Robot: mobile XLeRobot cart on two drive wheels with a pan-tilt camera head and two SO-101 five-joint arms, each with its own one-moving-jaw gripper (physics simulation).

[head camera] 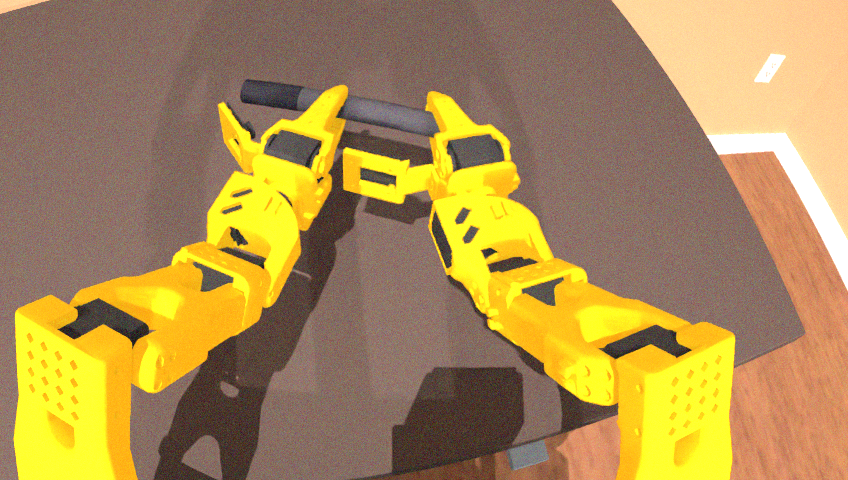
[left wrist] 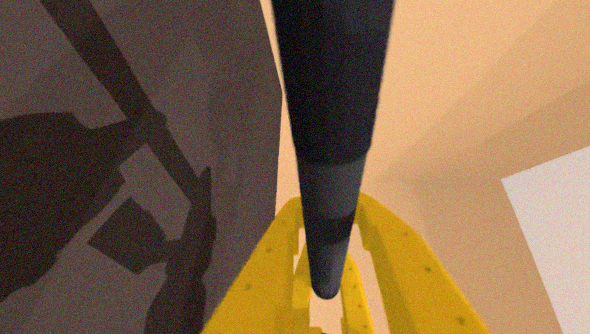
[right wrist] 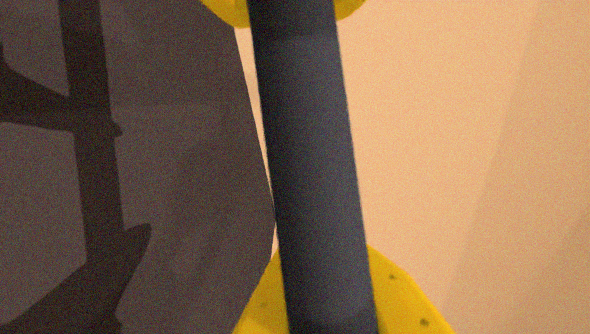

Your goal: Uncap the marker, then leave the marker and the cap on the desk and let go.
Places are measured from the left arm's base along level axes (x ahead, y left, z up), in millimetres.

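Where they show: left hand at its tool point: [head camera: 340, 112] [left wrist: 303, 208] [right wrist: 249, 4]; right hand at its tool point: [head camera: 431, 106] [right wrist: 303, 244].
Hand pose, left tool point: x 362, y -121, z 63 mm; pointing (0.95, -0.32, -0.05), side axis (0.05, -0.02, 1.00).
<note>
Things, the pixels of their top centre, and the offset from my left tool point. "spot": a spot on its surface instead. Level surfaces: height alone.
- marker at its top centre: [left wrist: 358, 215] [head camera: 342, 95] 21 mm up, 2 mm back, 1 mm right
- desk at its surface level: 117 mm down
- thicker dark section at a spot on its surface: [left wrist: 332, 75] [head camera: 274, 104] spot: 8 mm up, 0 mm ahead, 52 mm left
- wooden floor at its surface level: 838 mm down
- white panel at its surface level: 1600 mm up
The marker [head camera: 386, 113] [left wrist: 330, 175] [right wrist: 312, 150] is in one piece, held above the desk [head camera: 368, 285] and slightly slanted in the head view. It has a thicker dark section [head camera: 270, 93] [left wrist: 332, 75] at its left end and a long grey section; I cannot tell for certain which is the cap. My left gripper [head camera: 340, 105] [left wrist: 330, 207] is shut on the grey section close to the dark one. My right gripper [head camera: 437, 114] [right wrist: 324, 255] is shut on the grey section near its right end. Parts of the jaws are hidden behind the marker.
The curved desk edge runs down the right side of the head view. Beyond it are a wooden floor [head camera: 791, 255] and a wall with a white outlet [head camera: 770, 67]. Arm shadows lie on the desk. A white panel [left wrist: 555, 235] shows at the right of the left wrist view.
</note>
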